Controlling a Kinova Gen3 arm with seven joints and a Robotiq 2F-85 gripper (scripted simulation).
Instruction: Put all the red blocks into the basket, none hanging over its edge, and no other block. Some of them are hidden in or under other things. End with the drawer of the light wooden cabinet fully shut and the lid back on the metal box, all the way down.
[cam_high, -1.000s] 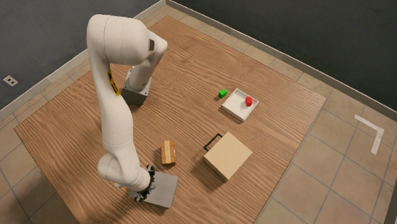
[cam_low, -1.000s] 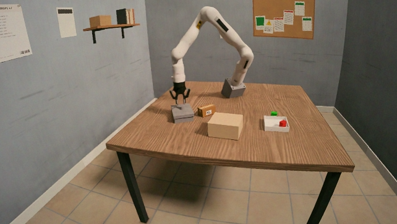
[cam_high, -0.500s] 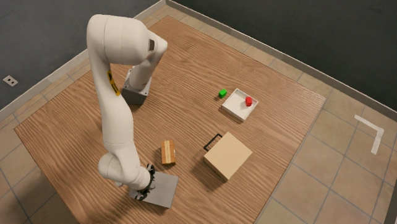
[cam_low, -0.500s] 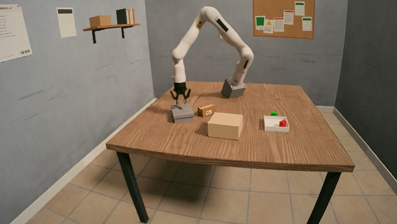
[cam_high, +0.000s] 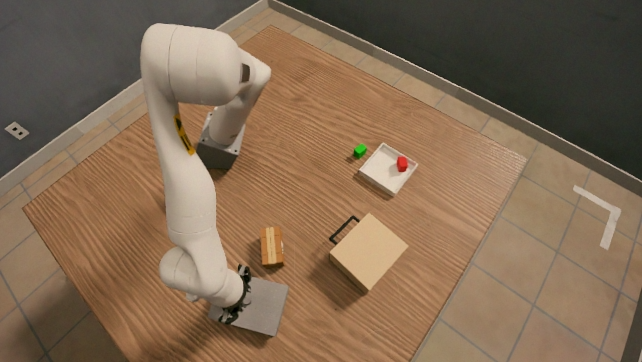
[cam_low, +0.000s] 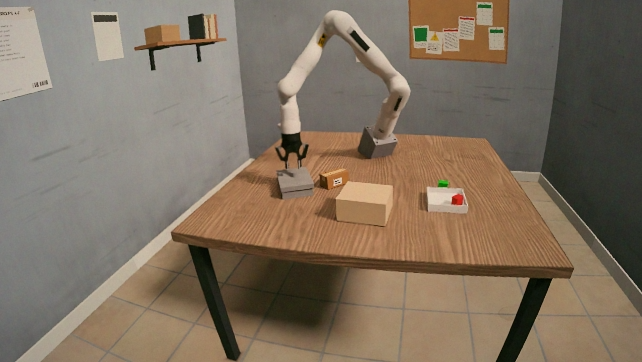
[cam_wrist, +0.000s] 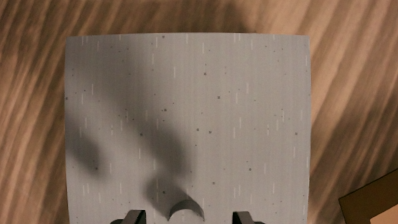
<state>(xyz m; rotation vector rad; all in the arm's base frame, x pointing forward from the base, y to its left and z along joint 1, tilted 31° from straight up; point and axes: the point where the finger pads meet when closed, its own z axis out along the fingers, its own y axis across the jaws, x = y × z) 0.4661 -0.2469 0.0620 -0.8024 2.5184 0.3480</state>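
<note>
Right now the grey lid is 5 cm below my hand. Round my hand: grey metal box: 8 cm below; blue block: 12 cm to the left, 8 cm below, 7 cm behind; brown cardboard box: 13 cm to the left, 9 cm behind, 7 cm below.
</note>
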